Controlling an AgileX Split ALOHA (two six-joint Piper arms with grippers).
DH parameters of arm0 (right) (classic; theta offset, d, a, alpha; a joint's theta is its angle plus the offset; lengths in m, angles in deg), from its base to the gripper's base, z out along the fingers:
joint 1: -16.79 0.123 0 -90
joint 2: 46.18 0 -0.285 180
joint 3: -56.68 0 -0.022 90
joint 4: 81.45 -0.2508 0 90
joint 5: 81.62 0 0.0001 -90
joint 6: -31.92 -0.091 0 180
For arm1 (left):
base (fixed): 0 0 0 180
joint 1: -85.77 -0.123 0 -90
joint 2: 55.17 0 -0.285 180
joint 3: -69.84 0 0.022 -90
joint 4: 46.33 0.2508 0 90
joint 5: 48.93 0 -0.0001 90
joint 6: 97.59 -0.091 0 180
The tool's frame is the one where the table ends.
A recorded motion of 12 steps. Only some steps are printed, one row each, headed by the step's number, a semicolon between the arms.
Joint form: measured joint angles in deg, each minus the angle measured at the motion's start. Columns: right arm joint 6, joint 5, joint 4, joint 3, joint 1, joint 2; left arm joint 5, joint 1, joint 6, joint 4, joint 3, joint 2.
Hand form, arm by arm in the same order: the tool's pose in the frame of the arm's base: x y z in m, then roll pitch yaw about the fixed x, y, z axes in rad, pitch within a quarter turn. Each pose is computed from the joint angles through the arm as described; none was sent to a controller.
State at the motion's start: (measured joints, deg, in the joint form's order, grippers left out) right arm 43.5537 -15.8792 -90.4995 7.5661 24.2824 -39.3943; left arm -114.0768 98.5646 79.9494 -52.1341 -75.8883 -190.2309
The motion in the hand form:
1: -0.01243 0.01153 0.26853 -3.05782 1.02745 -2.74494; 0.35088 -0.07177 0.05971 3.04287 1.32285 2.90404
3: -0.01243 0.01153 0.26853 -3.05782 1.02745 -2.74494; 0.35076 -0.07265 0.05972 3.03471 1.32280 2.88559
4: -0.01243 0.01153 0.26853 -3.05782 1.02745 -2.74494; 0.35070 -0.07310 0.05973 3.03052 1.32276 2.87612
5: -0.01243 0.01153 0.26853 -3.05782 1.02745 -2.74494; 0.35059 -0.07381 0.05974 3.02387 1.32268 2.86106
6: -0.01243 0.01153 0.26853 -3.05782 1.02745 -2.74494; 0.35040 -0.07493 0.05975 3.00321 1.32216 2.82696
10: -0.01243 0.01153 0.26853 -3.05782 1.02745 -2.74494; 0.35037 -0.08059 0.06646 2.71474 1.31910 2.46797
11: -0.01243 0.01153 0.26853 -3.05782 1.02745 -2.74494; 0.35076 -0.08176 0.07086 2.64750 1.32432 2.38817
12: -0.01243 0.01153 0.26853 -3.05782 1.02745 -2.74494; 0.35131 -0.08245 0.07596 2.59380 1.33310 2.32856
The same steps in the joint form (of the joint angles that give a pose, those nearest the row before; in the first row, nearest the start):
1: 0.00 0.00 0.00 0.00 0.00 0.00; 0.00 0.00 0.00 0.44 -0.09 0.00
3: 0.00 0.00 0.00 0.00 0.00 0.00; 0.00 0.00 0.00 1.06 -0.09 0.00
4: 0.00 0.00 0.00 0.00 0.00 0.00; 0.00 0.00 0.00 1.37 -0.10 0.00
5: 0.00 0.00 0.00 0.00 0.00 0.00; 0.00 0.00 0.00 1.87 -0.09 0.00
6: 0.00 0.00 0.00 0.00 0.00 0.00; 0.00 0.00 -0.15 2.66 -0.09 0.00
10: 0.00 0.00 0.00 0.00 0.00 0.00; 0.10 0.00 -3.47 6.50 -0.09 1.09
11: 0.00 0.00 0.00 0.00 0.00 0.00; 0.10 0.00 -4.03 7.23 -0.09 1.79
12: 0.00 0.00 0.00 0.00 0.00 0.00; 0.10 0.00 -4.31 7.61 -0.09 2.60

